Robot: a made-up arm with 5 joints.
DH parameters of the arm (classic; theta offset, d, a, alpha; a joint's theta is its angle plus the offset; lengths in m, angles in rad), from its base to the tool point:
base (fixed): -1.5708 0.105 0 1.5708
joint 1: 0 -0.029 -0.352 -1.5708
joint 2: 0 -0.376 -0.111 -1.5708
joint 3: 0 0.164 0.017 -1.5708
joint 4: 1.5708 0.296 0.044 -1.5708
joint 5: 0 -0.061 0.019 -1.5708
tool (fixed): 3.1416 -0.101 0 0
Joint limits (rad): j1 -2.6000..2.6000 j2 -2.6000..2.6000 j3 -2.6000..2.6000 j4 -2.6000..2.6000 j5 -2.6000..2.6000
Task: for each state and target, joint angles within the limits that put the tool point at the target. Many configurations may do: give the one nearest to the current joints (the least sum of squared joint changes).
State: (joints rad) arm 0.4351 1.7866 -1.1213 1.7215 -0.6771
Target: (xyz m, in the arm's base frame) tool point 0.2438 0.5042 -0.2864
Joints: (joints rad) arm 0.0903 1.9174 -1.5695 1.6572 -0.8648
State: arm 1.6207 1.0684 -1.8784 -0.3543 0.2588
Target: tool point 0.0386 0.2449 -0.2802
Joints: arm 1.0306 1.3276 -2.6000 -0.4901 0.4028
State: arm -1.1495 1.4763 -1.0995 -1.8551 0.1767
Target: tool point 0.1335 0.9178 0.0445
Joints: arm -0.7590 1.7575 -0.5795 -1.9832 0.0738
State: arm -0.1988 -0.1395 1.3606 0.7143 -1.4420
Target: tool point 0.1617 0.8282 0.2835
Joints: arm -0.5707 0.0490 2.1136 0.8656 -1.5454
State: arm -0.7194 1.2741 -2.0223 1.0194 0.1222
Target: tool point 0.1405 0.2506 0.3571
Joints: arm -0.9163 1.0139 -2.5929 0.7969 0.2482
